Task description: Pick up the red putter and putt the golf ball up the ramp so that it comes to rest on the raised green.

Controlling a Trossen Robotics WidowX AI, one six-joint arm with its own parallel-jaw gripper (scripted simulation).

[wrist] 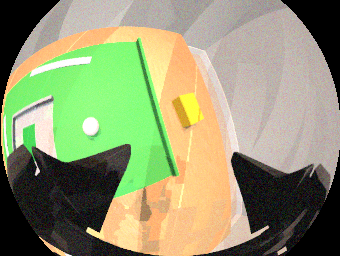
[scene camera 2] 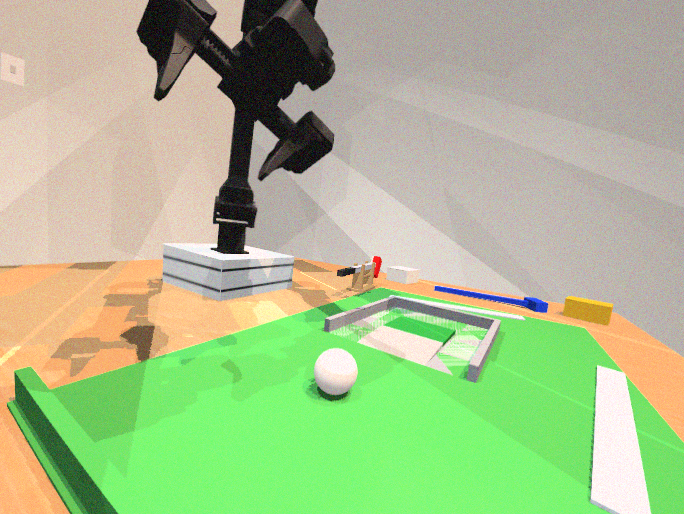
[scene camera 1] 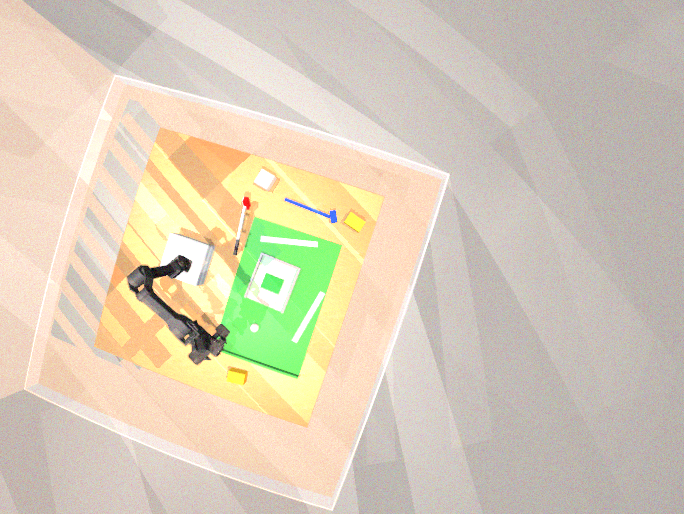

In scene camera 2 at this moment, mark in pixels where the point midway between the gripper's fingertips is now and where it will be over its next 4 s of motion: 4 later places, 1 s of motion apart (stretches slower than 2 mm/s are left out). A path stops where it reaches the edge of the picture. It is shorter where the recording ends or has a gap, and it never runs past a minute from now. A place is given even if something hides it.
My gripper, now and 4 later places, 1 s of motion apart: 215, 140; 354, 256; 348, 270; 347, 283; 345, 279
